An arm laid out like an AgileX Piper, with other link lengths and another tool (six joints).
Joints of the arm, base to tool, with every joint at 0 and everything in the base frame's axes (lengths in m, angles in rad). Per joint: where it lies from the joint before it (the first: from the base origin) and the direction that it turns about. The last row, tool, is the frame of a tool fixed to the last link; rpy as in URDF.
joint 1: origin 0.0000 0.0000 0.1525 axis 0 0 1
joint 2: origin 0.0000 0.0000 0.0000 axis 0 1 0
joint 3: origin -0.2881 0.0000 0.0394 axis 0 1 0
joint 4: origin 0.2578 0.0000 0.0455 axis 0.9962 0 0.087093
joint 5: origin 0.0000 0.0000 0.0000 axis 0 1 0
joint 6: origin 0.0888 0.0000 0.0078 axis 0.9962 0 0.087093
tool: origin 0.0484 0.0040 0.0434 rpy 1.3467 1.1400 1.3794
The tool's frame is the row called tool.
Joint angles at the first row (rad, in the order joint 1, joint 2, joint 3, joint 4, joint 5, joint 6):
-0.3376, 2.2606, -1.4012, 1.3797, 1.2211, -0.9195
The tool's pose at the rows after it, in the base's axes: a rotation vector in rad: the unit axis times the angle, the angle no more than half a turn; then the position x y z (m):
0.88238, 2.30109, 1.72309, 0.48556, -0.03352, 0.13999
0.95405, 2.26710, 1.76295, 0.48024, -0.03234, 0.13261
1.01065, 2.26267, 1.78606, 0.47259, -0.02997, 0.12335
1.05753, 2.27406, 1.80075, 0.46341, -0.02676, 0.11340
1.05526, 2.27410, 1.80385, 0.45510, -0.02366, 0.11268
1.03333, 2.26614, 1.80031, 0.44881, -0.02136, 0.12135
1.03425, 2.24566, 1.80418, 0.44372, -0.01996, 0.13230
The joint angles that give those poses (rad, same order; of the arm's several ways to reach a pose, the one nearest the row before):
-0.3376, 2.2606, -1.3781, 1.4100, 1.2211, -0.9131
-0.3376, 2.2606, -1.3343, 1.4517, 1.2211, -0.9131
-0.3376, 2.2606, -1.2914, 1.4672, 1.2211, -0.9131
-0.3376, 2.2606, -1.2485, 1.4693, 1.2211, -0.9150
-0.3376, 2.2435, -1.2048, 1.4788, 1.2211, -0.9436
-0.3376, 2.2076, -1.1681, 1.4875, 1.2211, -0.9649
-0.3376, 2.1669, -1.1351, 1.5022, 1.2211, -0.9647

